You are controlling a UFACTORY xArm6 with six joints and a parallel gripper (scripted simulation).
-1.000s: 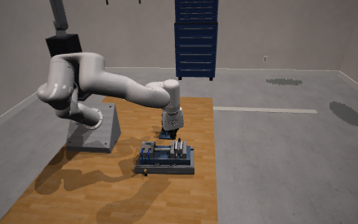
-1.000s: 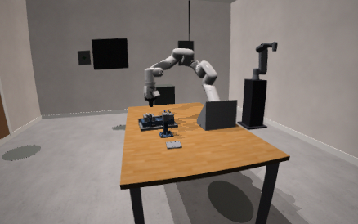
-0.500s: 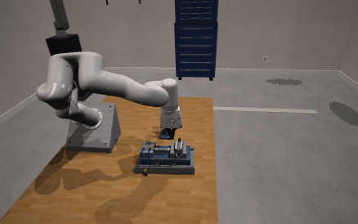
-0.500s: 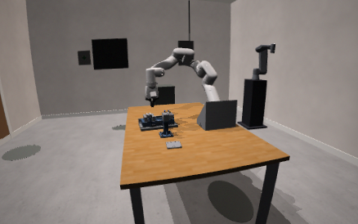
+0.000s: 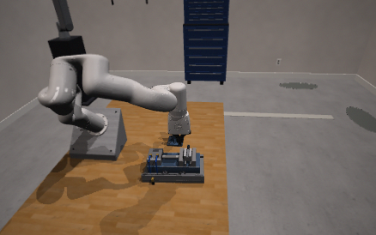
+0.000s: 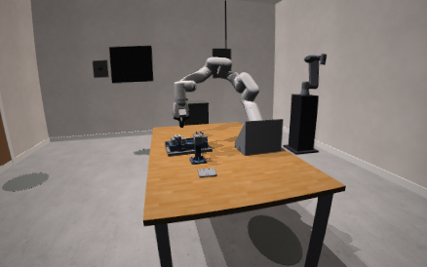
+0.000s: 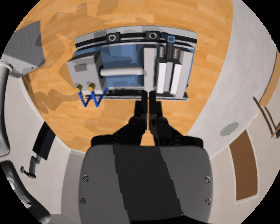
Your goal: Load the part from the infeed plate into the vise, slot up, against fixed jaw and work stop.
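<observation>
Right now my hand is 8 cm above the part and 3 cm short of it. From my hand the other things lie so: air cylinder (13 cm behind, 11 cm below, 2 cm to the right); then air cylinder rod (11 cm below, 5 cm behind, 1 cm to the right).
</observation>
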